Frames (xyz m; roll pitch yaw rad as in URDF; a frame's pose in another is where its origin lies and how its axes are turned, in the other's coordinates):
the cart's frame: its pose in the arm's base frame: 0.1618 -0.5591 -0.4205 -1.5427 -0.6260 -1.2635
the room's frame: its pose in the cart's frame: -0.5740 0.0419 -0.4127 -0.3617 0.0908 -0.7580
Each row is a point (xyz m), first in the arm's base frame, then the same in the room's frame.
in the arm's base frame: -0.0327 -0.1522 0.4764
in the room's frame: 1.2055 -0.3998 0.3721
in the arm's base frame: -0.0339 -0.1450 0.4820
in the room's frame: 1.2095 -0.4080 0.3708
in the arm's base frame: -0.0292 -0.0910 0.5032
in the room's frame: 1.2186 -0.4654 0.3737
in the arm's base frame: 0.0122 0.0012 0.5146
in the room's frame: 1.2083 -0.5595 0.4110
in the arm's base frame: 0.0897 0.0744 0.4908
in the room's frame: 1.1658 -0.6289 0.4839
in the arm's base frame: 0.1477 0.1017 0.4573
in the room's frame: 1.1246 -0.6507 0.5391
